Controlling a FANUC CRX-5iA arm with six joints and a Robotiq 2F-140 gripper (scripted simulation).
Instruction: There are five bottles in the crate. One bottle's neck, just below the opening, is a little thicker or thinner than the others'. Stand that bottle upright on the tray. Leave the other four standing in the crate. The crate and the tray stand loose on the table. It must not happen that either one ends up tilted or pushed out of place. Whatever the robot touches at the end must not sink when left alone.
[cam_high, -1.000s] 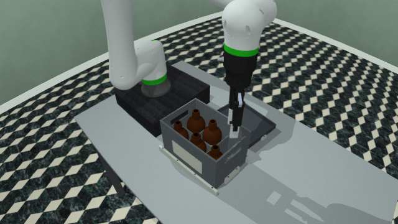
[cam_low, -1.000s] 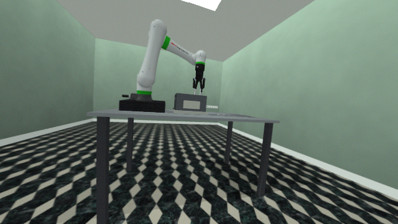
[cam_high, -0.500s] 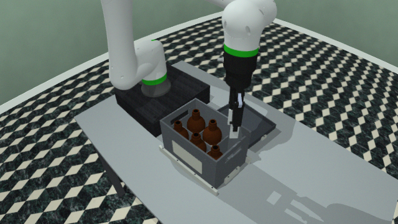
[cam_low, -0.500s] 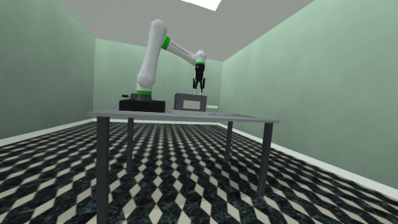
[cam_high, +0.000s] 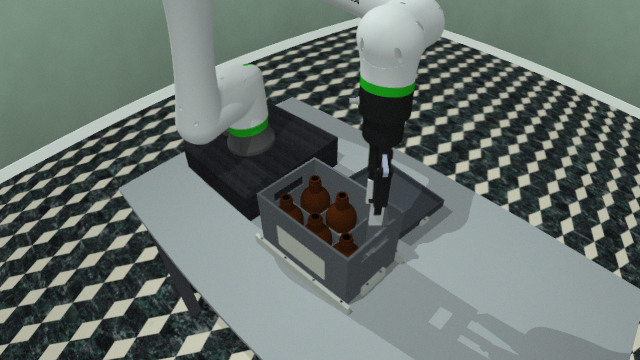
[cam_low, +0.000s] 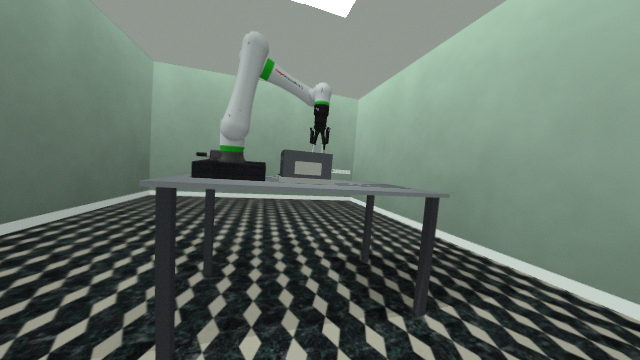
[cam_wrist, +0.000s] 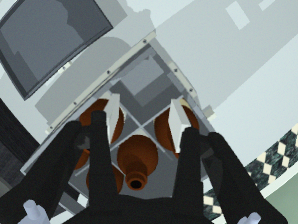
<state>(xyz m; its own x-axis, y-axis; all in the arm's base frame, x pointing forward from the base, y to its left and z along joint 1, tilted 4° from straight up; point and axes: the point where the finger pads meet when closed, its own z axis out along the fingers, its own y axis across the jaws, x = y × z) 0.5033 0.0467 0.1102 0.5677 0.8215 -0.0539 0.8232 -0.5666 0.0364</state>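
The crate lies 80 mm behind my hand, 60 mm to the right of it and 120 mm below it. The rest, counted from my hand: glass bottle (170 mm behind, 30 mm to the right, 110 mm below); then brown bottle (70 mm behind, 100 mm to the right, 110 mm below); then dark grey tray (140 mm behind, 200 mm to the left, 190 mm below).
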